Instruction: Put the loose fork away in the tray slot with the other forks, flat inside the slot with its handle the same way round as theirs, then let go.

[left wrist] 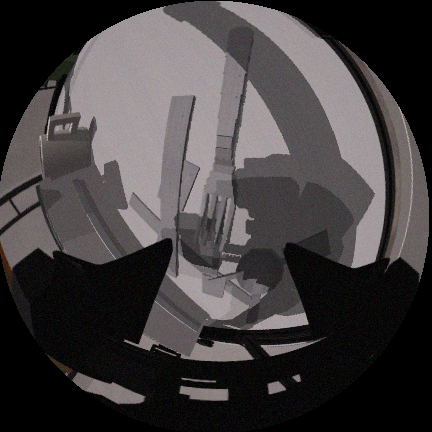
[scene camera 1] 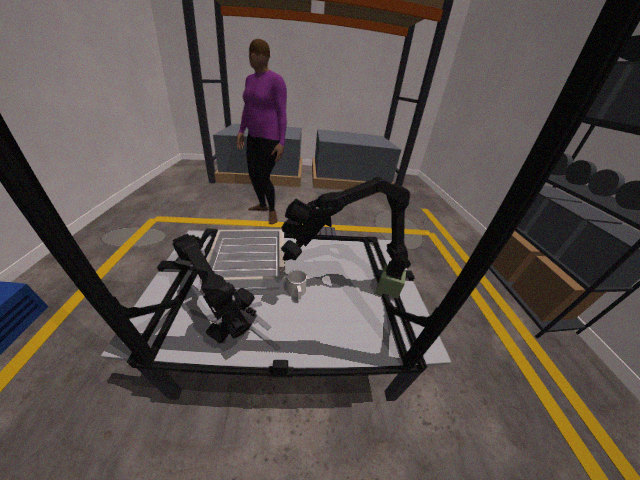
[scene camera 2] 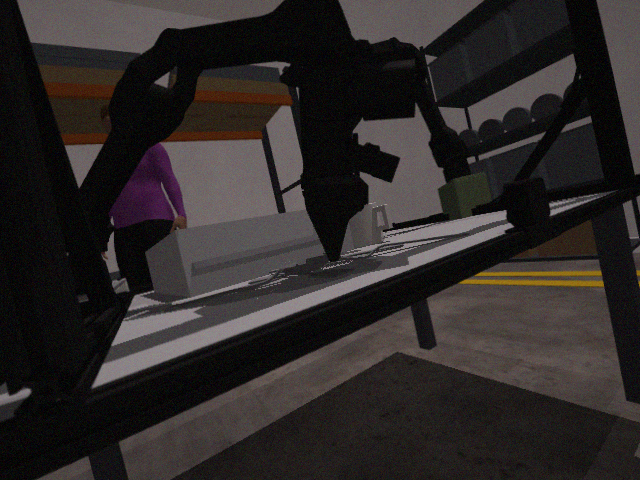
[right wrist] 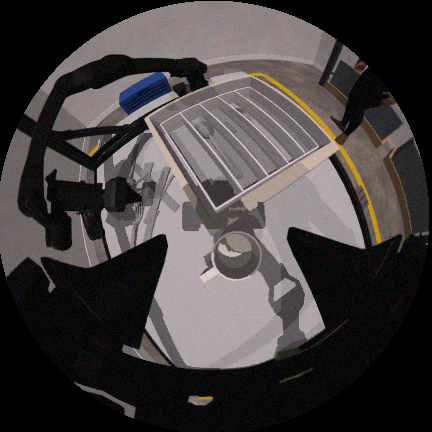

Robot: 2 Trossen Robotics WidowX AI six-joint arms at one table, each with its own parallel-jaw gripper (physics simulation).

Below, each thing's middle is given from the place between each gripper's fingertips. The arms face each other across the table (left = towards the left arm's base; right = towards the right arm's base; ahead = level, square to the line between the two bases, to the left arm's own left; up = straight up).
The white mug (right wrist: 236, 255) lies 1 cm behind my right hand, 4 cm to the right of it and 16 cm below it. From my right hand the other things lie so: cutlery tray (scene camera 1: 257, 257): 10 cm ahead, 22 cm to the left, 17 cm below.
I see the white mug 20 cm ahead of my left hand, 19 cm to the right of it and 2 cm above it. Also, from my left hand: cutlery tray (31 cm ahead, 7 cm to the left, 1 cm above).
